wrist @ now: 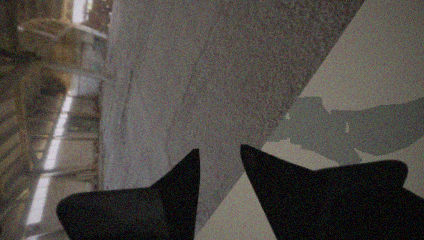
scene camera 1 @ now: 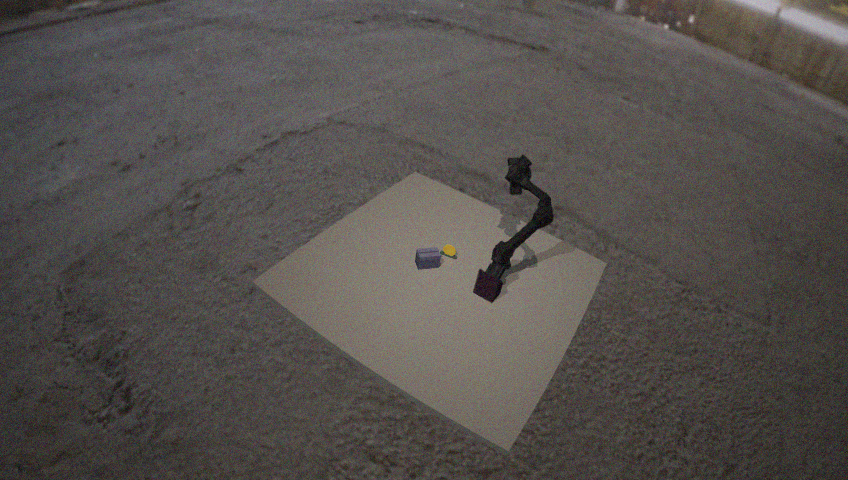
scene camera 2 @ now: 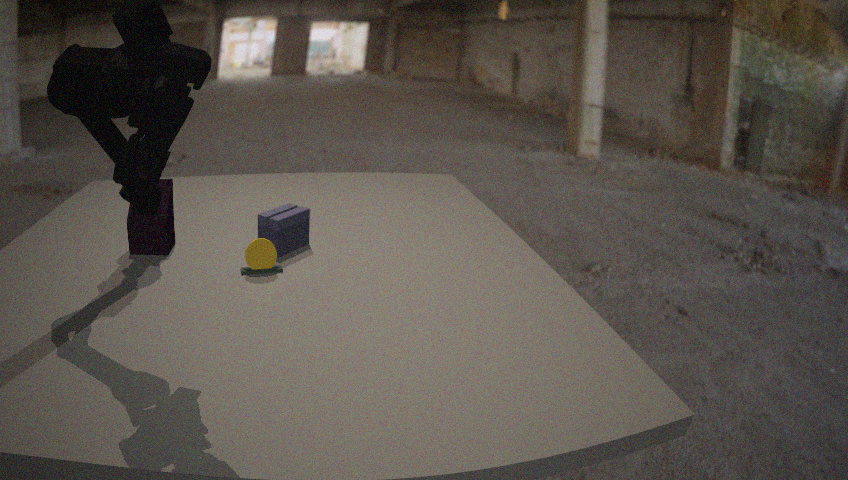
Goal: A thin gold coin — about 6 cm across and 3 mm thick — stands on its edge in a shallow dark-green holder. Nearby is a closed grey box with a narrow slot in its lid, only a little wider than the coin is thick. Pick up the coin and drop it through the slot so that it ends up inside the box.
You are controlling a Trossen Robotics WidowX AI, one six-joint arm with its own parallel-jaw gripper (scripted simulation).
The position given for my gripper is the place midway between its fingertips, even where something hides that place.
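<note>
My gripper (scene camera 2: 149,179) is visible, and the wrist view likewise shows the gripper (wrist: 220,152). A gold coin (scene camera 2: 260,253) is visible; in the wrist view the coin is out of frame.
</note>
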